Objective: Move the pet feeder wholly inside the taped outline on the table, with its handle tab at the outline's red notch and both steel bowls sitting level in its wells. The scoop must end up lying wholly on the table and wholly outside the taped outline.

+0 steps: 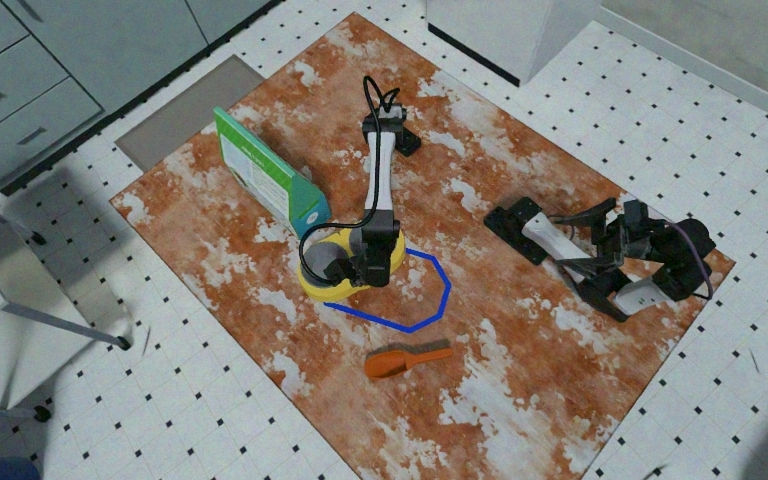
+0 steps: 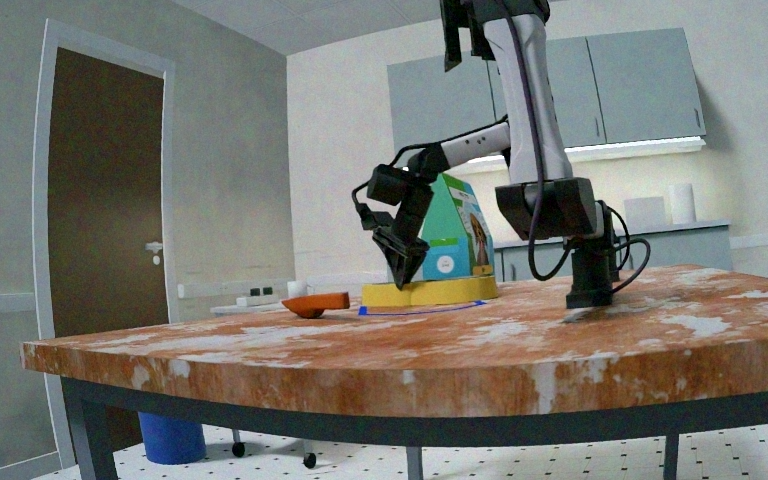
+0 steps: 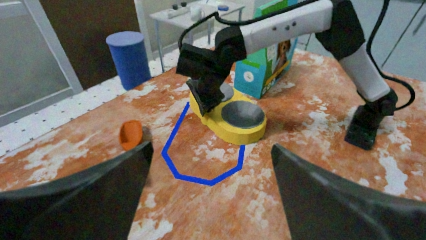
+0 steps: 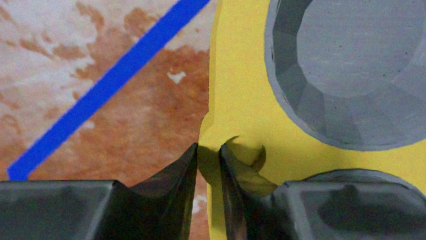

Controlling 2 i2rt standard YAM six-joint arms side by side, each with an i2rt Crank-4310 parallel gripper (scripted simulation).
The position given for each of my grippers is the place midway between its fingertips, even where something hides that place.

I see my left gripper [image 1: 554, 241], my right gripper [image 2: 401, 288], a yellow pet feeder [image 2: 457, 291] and an orange scoop [image 1: 385, 365].
The yellow pet feeder also shows in image 1 [image 1: 344, 289], in image 3 [image 3: 214, 119] and in image 4 [image 4: 244, 114]. The orange scoop is seen too in image 2 [image 2: 306, 306]. My left gripper is seen too in image 2 [image 2: 472, 69] and in image 3 [image 3: 212, 145]. Image 4 misses the orange scoop: it is out of frame.
